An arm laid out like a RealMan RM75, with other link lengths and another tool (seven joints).
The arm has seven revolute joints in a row. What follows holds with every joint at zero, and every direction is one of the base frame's.
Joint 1 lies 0.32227 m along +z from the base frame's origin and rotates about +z.
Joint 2 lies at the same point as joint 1 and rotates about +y.
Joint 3 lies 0.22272 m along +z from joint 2 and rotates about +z.
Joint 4 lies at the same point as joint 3 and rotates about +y.
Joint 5 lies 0.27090 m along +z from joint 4 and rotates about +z.
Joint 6 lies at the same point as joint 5 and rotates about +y.
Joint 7 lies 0.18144 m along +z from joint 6 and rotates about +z.
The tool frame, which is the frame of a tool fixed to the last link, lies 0.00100 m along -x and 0.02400 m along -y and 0.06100 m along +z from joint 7; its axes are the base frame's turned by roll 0.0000, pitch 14.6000 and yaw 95.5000 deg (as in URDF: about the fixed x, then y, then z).
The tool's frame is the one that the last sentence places.
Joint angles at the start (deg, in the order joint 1, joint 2, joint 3, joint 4, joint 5, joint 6, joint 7):
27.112 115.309 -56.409 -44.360 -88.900 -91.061 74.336
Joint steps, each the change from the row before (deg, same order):
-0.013 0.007 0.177 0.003 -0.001 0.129 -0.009
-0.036 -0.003 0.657 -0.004 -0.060 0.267 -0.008
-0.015 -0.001 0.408 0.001 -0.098 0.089 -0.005
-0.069 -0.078 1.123 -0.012 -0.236 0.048 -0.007
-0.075 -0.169 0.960 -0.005 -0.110 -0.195 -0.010
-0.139 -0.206 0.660 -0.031 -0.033 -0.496 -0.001
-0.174 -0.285 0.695 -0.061 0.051 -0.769 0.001
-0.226 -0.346 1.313 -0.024 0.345 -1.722 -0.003
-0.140 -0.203 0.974 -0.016 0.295 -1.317 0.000
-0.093 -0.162 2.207 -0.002 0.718 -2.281 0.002
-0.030 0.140 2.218 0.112 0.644 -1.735 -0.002
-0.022 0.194 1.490 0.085 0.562 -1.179 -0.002
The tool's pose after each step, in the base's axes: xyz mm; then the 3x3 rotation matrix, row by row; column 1 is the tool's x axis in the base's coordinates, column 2 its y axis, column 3 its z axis. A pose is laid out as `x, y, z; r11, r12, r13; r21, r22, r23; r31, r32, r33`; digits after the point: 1 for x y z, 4 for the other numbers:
165.7, 433.5, 65.9; -0.1643, -0.7398, -0.6525; -0.9856, 0.1496, 0.0785; 0.0395, 0.6560, -0.7537
167.6, 435.8, 69.1; -0.1726, -0.7370, -0.6534; -0.9846, 0.1480, 0.0932; 0.0280, 0.6594, -0.7512
168.8, 436.9, 70.9; -0.1770, -0.7358, -0.6537; -0.9840, 0.1473, 0.1006; 0.0223, 0.6610, -0.7501
172.0, 439.3, 76.3; -0.1869, -0.7324, -0.6547; -0.9823, 0.1447, 0.1186; 0.0078, 0.6653, -0.7465
174.5, 440.6, 81.6; -0.1928, -0.7292, -0.6565; -0.9812, 0.1412, 0.1314; -0.0031, 0.6695, -0.7428
176.2, 440.2, 85.9; -0.1937, -0.7268, -0.6589; -0.9810, 0.1383, 0.1359; -0.0077, 0.6727, -0.7398
177.6, 439.0, 91.0; -0.1917, -0.7239, -0.6628; -0.9814, 0.1338, 0.1378; -0.0111, 0.6768, -0.7360
177.7, 435.7, 99.8; -0.1833, -0.7130, -0.6768; -0.9830, 0.1238, 0.1357; -0.0130, 0.6901, -0.7236
177.2, 433.1, 106.1; -0.1756, -0.7039, -0.6882; -0.9844, 0.1157, 0.1329; -0.0140, 0.7008, -0.7132
175.1, 429.5, 119.1; -0.1627, -0.6810, -0.7140; -0.9864, 0.0957, 0.1335; -0.0226, 0.7260, -0.6873
173.5, 427.0, 130.0; -0.1565, -0.6554, -0.7389; -0.9871, 0.0778, 0.1400; -0.0343, 0.7513, -0.6591
172.0, 425.0, 137.2; -0.1518, -0.6353, -0.7572; -0.9875, 0.0644, 0.1438; -0.0426, 0.7696, -0.6371

